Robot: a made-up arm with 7 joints. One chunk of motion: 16 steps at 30 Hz.
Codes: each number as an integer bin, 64 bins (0 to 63) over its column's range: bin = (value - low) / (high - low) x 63, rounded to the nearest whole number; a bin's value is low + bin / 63 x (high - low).
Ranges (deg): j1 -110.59..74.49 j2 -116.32..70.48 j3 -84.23..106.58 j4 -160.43..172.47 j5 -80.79..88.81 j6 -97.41..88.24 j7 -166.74..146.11
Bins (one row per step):
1: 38 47 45 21 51 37 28
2: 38 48 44 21 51 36 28
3: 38 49 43 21 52 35 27
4: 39 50 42 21 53 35 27
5: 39 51 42 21 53 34 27
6: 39 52 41 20 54 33 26
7: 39 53 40 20 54 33 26
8: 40 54 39 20 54 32 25
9: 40 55 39 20 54 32 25
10: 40 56 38 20 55 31 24
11: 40 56 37 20 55 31 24
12: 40 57 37 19 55 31 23
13: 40 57 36 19 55 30 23
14: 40 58 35 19 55 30 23
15: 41 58 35 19 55 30 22
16: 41 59 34 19 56 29 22
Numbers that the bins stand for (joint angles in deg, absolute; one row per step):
1: 1.05 23.04 52.06 -49.46 56.51 11.62 -27.70
2: 1.05 26.00 49.03 -49.46 56.51 8.68 -27.70
3: 1.05 28.97 46.01 -49.46 59.20 5.73 -32.66
4: 3.98 31.93 42.98 -49.46 61.89 5.73 -32.66
5: 3.98 34.90 42.98 -49.46 61.89 2.78 -32.66
6: 3.98 37.86 39.95 -54.75 64.58 -0.16 -37.63
7: 3.98 40.83 36.92 -54.75 64.58 -0.16 -37.63
8: 6.92 43.79 33.89 -54.75 64.58 -3.11 -42.59
9: 6.92 46.76 33.89 -54.75 64.58 -3.11 -42.59
10: 6.92 49.72 30.86 -54.75 67.27 -6.06 -47.56
11: 6.92 49.72 27.83 -54.75 67.27 -6.06 -47.56
12: 6.92 52.69 27.83 -60.03 67.27 -6.06 -52.52
13: 6.92 52.69 24.80 -60.03 67.27 -9.01 -52.52
14: 6.92 55.65 21.78 -60.03 67.27 -9.01 -52.52
15: 9.86 55.65 21.78 -60.03 67.27 -9.01 -57.49
16: 9.86 58.62 18.75 -60.03 69.97 -11.95 -57.49

